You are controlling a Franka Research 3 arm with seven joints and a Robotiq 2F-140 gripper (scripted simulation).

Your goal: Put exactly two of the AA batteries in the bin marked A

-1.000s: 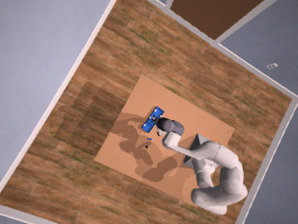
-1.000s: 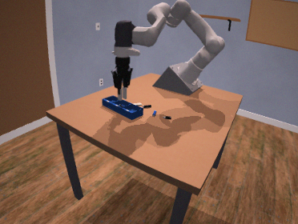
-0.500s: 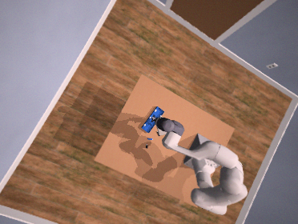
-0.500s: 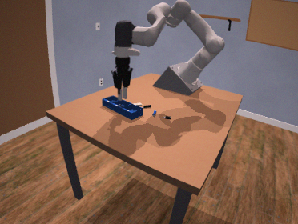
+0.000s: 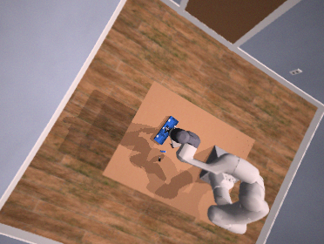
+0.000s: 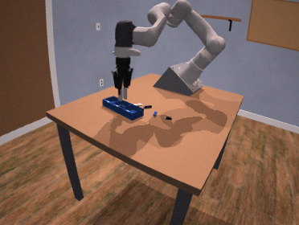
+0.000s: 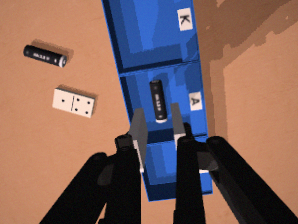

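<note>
My hand is 17 cm to the right of the blue AA battery, 9 cm above it and 7 cm past it. The rest, counted from my hand: white domino (10 cm behind, 9 cm below, 2 cm to the left); blue bin (7 cm below, 1 cm ahead); dark AA battery (11 cm behind, 9 cm to the left, 9 cm below).
</note>
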